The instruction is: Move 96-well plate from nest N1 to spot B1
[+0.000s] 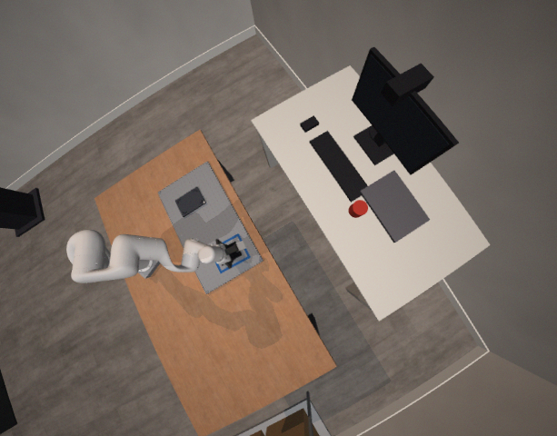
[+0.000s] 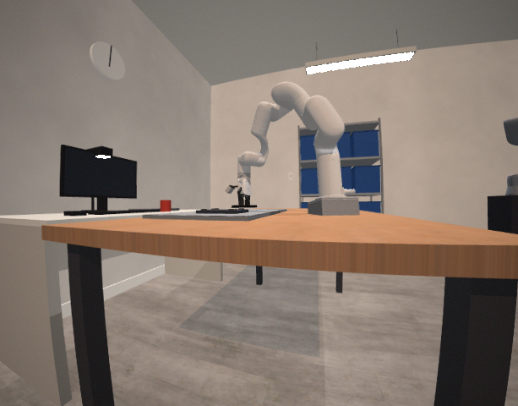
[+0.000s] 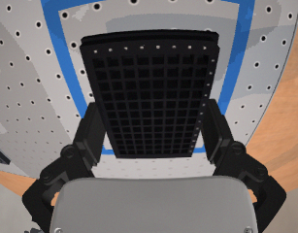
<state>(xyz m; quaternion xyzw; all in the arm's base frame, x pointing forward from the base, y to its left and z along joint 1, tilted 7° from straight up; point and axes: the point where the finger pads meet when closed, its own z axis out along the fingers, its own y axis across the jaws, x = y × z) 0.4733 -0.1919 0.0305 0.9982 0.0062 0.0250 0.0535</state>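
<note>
The black 96-well plate is 1 cm below my hand. From my hand the other things lie so: dark plate nest N1: 39 cm to the left, 8 cm behind, 2 cm below.
</note>
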